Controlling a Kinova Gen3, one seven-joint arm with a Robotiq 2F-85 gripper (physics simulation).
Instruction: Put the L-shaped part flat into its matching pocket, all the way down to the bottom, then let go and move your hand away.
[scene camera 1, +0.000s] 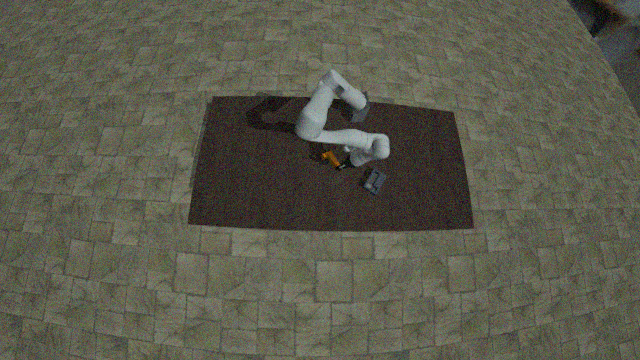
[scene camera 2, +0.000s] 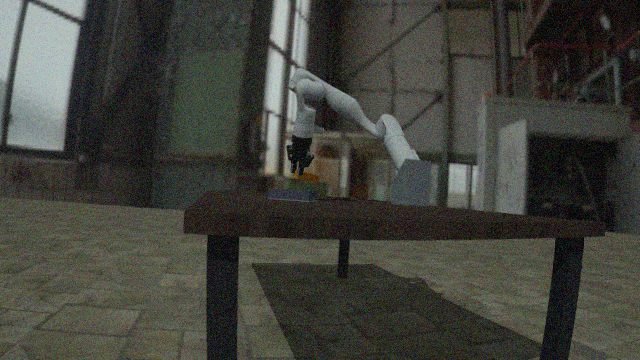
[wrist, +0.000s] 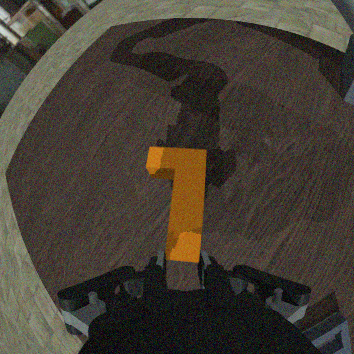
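Where they show: gripper, between the fingertips: (scene camera 1: 338, 168) (scene camera 2: 296, 174) (wrist: 181, 260); arm's base, origin of its link: (scene camera 1: 360, 103) (scene camera 2: 410, 171).
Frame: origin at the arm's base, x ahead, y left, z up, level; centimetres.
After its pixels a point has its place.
Note:
The orange L-shaped part (scene camera 1: 331, 159) {y -14.3, x 38.7, z -2.7 cm} (scene camera 2: 307, 176) {y -11.4, x 38.4, z -4.0 cm} (wrist: 189, 195) {y -13.2, x 37.7, z -2.8 cm} is off the table, held by the free end of its long arm. Its short arm is at the far end from the fingers and points left in the wrist view. My gripper (scene camera 1: 342, 165) {y -9.9, x 42.9, z -3.6 cm} (scene camera 2: 299, 172) {y -9.9, x 42.9, z -3.6 cm} (wrist: 181, 260) {y -9.9, x 42.9, z -3.6 cm} is shut on it and points down. The grey-blue pocket block (scene camera 1: 382, 180) {y 18.3, x 45.2, z -9.4 cm} (scene camera 2: 292, 194) {y 18.7, x 46.9, z -10.8 cm} lies on the table, to the right of and below the gripper in scene camera 1. Part of the block shows at the wrist view's lower right corner. The pocket floor is hidden in scene camera 2.
The dark brown table (scene camera 1: 260, 200) {y -52.3, x 65.2, z -12.9 cm} (scene camera 2: 400, 220) {y 84.1, x 35.7, z -12.9 cm} (wrist: 90, 150) {y -42.0, x 43.9, z -12.9 cm} carries the arm's grey base (scene camera 1: 359, 114) {y 0.8, x 5.6, z -3.6 cm} (scene camera 2: 411, 182) {y 4.7, x 1.4, z -4.3 cm}, behind the part in scene camera 1. The arm's shadow falls across the table. The block stands higher than the table top.

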